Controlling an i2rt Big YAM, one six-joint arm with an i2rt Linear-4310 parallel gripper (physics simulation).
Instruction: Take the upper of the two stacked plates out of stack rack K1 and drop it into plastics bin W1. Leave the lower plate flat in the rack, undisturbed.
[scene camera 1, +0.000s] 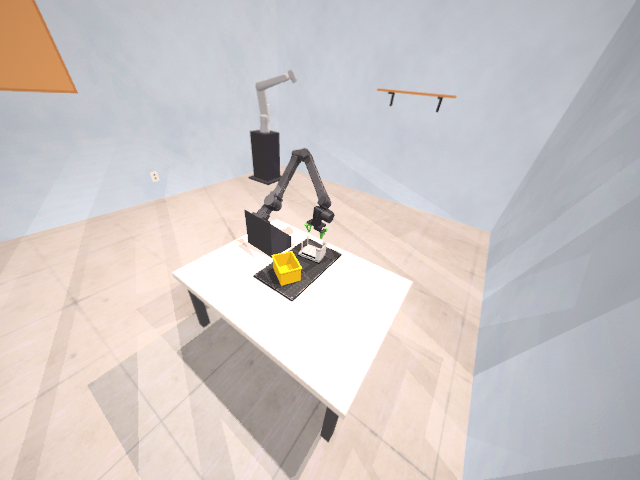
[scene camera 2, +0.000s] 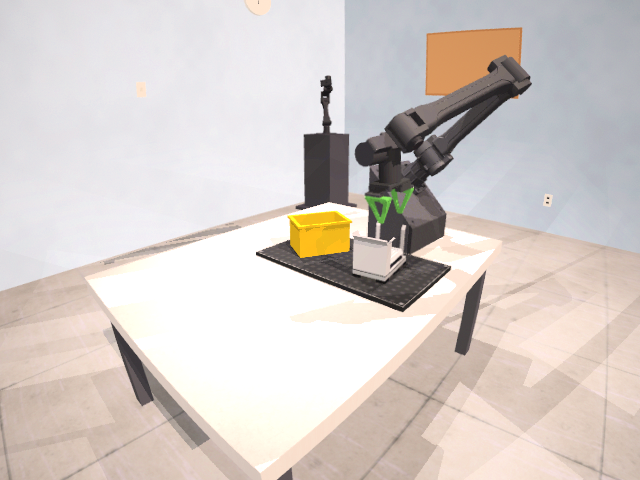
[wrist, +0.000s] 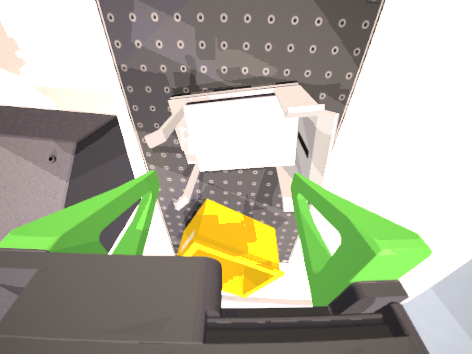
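The stack rack K1 is a small white holder with a tall side wall and thin posts. A white rectangular plate lies flat in it and fills most of its inside; the lower plate cannot be told apart from it. The plastics bin W1 is yellow, open at the top, and stands upright beside the rack. My gripper, with green fingers, is wide open and empty. It is above the rack, pointing down, apart from the rack and the plate.
Rack and bin stand on a black perforated board on the white table. My arm's dark base block stands close beside the board. Another arm on a black pedestal stands beyond the table.
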